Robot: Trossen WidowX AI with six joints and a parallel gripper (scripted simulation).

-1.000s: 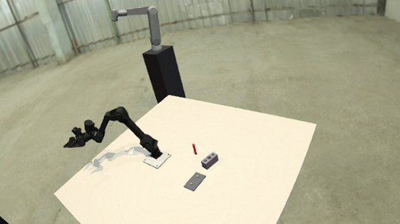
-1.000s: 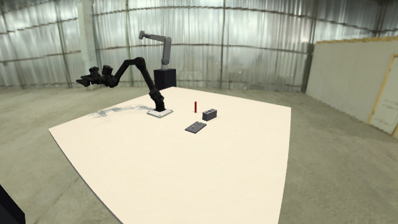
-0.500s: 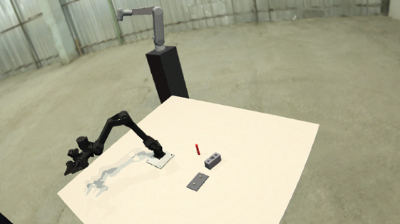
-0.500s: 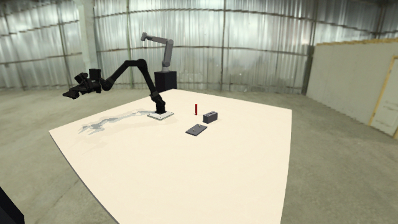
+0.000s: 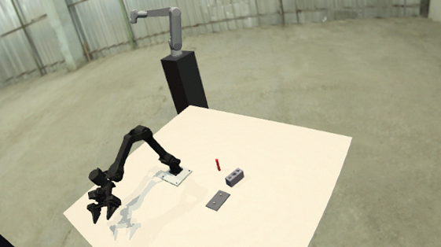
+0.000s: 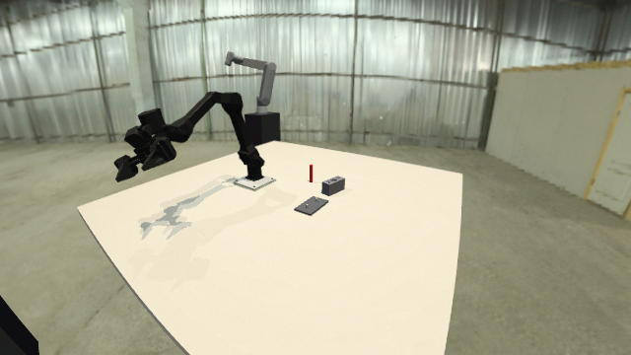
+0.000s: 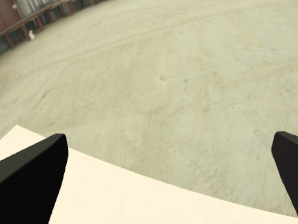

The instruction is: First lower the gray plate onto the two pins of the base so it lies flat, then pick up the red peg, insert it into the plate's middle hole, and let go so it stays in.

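Now: the gray plate 650 mm to the left of my gripper tip, 190 mm below it and 180 mm ahead of it. Also, from my gripper tip: base (500 mm to the left, 220 mm below, 190 mm ahead); then red peg (670 mm to the left, 190 mm below, 50 mm ahead).
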